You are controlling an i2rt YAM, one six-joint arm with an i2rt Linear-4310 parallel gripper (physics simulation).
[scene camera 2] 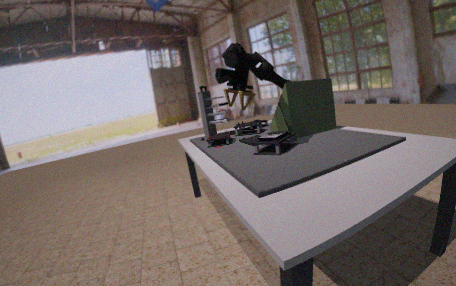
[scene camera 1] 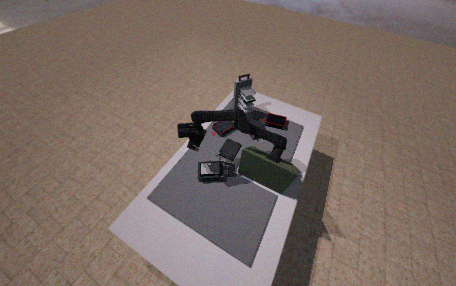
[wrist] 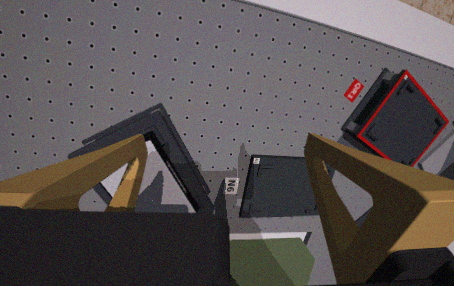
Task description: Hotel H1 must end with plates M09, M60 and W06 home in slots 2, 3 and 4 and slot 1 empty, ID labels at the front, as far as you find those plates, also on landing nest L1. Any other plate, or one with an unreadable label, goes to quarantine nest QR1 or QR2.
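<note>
Hotel H1, a grey tower, stands at the table's far end with several light shelves or plates; its slots and labels are too small to read. A light-topped plate lies on a raised dark nest; no ID label on it is readable. The red-rimmed nest QR1 shows a bare dark top. A second red-rimmed nest stands at the far right. My gripper is open and empty, high above the mat.
A flat dark nest lies beside the tag N6. A tall green block stands near the arm's base. Another dark raised nest is behind. The grey mat has peg holes.
</note>
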